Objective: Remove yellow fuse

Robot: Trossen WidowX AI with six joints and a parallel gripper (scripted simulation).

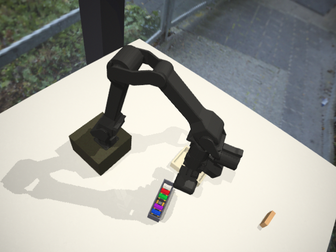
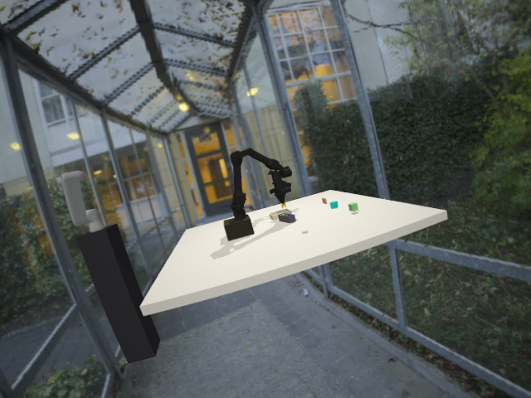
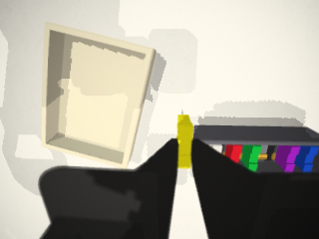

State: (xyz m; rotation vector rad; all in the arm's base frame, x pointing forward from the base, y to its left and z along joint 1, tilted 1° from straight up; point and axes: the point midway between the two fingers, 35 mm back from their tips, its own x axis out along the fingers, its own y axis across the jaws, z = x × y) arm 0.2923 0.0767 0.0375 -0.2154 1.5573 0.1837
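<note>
The cream tray is 1 cm behind my gripper tip, 9 cm to the left of it and 9 cm below it. Also, from my gripper tip: purple fuse: 1 cm behind, 12 cm to the right, 7 cm below; then yellow fuse: 1 cm below; then green fuse: 2 cm behind, 9 cm to the right, 7 cm below.
</note>
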